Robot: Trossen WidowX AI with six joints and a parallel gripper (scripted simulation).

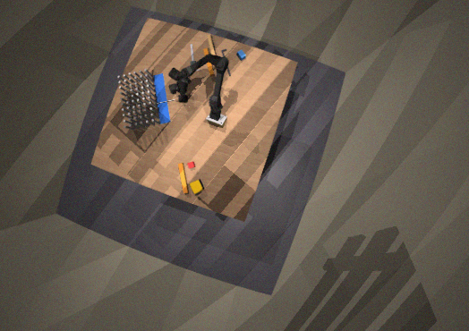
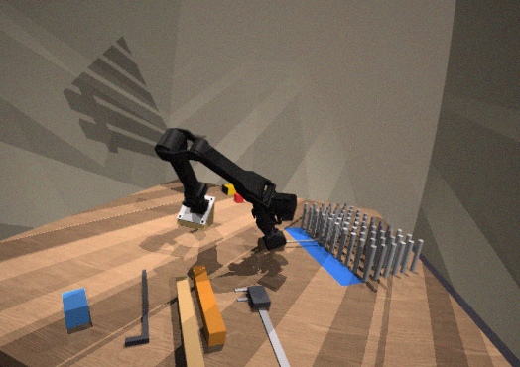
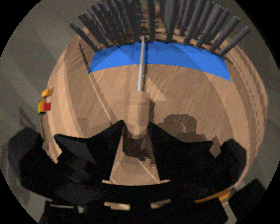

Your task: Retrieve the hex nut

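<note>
Right now my gripper tip is 9 cm short of the tan-handled hook tool, 5 cm to the right of it and 1 cm above it. Also, from my gripper tip: red cube: 44 cm to the left, 26 cm behind; blue taped strip: 16 cm ahead, 5 cm to the left, 2 cm below; blue cube: 48 cm to the right, 30 cm behind.
</note>
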